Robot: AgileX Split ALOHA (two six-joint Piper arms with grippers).
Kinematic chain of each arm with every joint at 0, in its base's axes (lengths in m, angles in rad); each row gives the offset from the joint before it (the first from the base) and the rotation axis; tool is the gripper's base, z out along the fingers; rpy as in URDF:
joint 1: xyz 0 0 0.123 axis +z
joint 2: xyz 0 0 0 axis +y
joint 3: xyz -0.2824 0 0.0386 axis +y
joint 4: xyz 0.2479 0 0.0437 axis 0.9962 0 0.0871
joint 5: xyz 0 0 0 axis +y
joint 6: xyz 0.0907 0 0.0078 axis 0.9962 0 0.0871
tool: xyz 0 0 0 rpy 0 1.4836 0
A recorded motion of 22 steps. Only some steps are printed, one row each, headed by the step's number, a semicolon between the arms.
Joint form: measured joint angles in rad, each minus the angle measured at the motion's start. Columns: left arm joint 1, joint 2, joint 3, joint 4, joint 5, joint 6; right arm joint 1, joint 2, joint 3, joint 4, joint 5, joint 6.
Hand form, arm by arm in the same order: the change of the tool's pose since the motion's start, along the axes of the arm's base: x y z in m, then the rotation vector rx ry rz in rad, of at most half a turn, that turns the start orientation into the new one. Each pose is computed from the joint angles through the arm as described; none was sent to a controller.
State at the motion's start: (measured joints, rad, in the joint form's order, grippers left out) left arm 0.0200 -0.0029 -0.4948 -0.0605 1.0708 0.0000; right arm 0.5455 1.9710 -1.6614 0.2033 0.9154 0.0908
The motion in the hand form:
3: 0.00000 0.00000 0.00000 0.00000 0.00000 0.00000; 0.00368 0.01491 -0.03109 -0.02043 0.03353 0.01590
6: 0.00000 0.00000 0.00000 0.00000 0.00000 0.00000; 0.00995 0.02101 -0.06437 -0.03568 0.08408 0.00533
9: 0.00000 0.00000 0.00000 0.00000 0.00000 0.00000; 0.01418 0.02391 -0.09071 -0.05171 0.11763 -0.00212
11: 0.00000 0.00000 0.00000 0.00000 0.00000 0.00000; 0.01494 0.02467 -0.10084 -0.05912 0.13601 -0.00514
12: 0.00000 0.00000 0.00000 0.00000 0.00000 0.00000; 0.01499 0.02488 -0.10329 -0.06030 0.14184 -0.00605
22: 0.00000 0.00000 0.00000 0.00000 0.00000 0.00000; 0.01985 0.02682 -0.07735 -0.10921 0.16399 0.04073
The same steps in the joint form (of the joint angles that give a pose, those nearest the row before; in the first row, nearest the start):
3: 0.0000 0.0000 0.0000 0.0000 0.0000 0.0000; 0.0251 0.0737 0.0000 0.0015 -0.0355 0.0020
6: 0.0000 0.0000 0.0000 0.0000 0.0000 0.0000; 0.0273 0.1501 0.0000 0.0170 -0.0621 0.0049
9: 0.0000 0.0000 0.0000 0.0000 0.0000 0.0000; 0.0273 0.2095 0.0000 0.0239 -0.0850 0.0049
11: 0.0000 0.0000 0.0000 0.0000 0.0000 0.0000; 0.0273 0.2318 0.0000 0.0279 -0.0881 0.0057
12: 0.0000 0.0000 0.0000 0.0000 0.0000 0.0000; 0.0273 0.2372 0.0000 0.0302 -0.0879 0.0057
22: 0.0000 0.0000 0.0000 0.0000 0.0000 0.0000; 0.0273 0.2404 -0.1203 -0.0119 0.0776 0.0048

